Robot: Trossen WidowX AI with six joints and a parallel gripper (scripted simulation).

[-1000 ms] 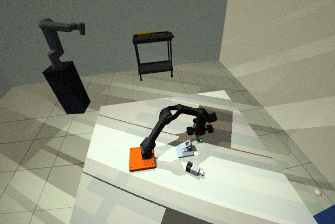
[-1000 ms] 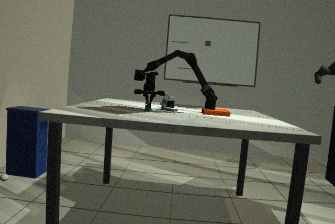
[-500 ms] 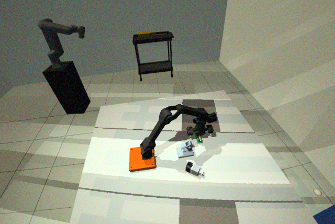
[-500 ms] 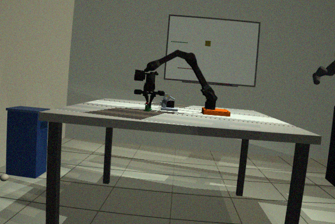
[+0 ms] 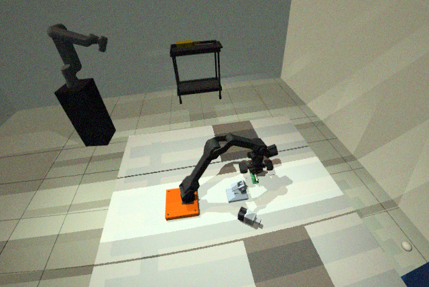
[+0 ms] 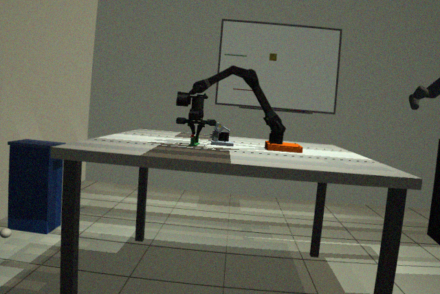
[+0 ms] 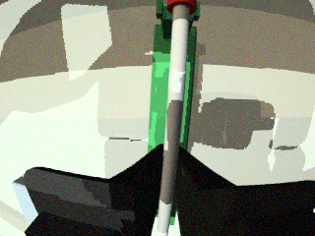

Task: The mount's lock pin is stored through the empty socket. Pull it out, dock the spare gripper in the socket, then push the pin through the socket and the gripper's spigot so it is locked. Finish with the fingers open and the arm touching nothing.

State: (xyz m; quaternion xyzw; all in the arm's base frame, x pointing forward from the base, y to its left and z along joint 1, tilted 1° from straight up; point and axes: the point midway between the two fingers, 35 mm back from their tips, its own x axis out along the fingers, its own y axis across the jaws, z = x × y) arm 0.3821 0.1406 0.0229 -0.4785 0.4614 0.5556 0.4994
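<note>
Now: gripper tip 20 mm to the right of the green bracket. Also, from my gripper tip: socket: 110 mm to the right, 100 mm behind, 30 mm above; then spare gripper: 260 mm to the right, 70 mm behind, 10 mm above.
</note>
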